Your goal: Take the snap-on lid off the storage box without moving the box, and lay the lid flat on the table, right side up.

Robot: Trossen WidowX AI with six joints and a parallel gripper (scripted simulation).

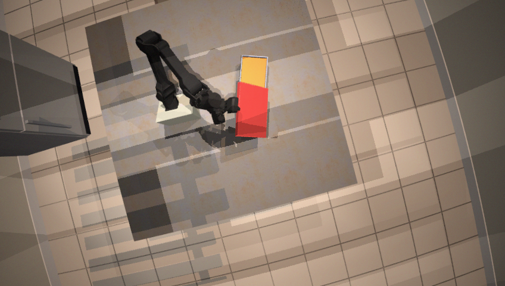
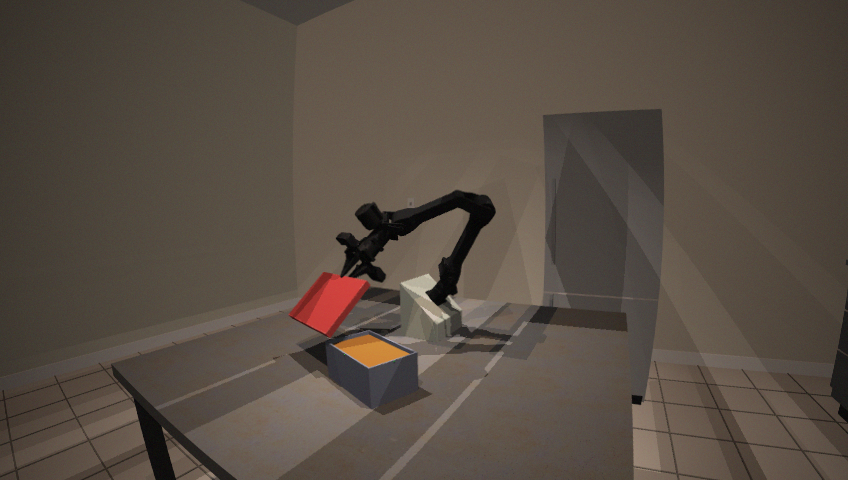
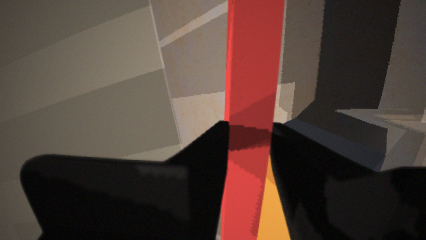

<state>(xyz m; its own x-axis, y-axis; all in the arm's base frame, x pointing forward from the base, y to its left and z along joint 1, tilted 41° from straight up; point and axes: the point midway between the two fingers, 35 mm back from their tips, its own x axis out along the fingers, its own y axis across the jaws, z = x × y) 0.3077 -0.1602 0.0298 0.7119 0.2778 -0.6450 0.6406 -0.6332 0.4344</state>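
My gripper tip is 60 mm short of the lid, 50 mm above it and 10 mm to the left of it. Round my gripper tip: blue-grey storage box: 180 mm to the left, 180 mm below, 100 mm ahead.
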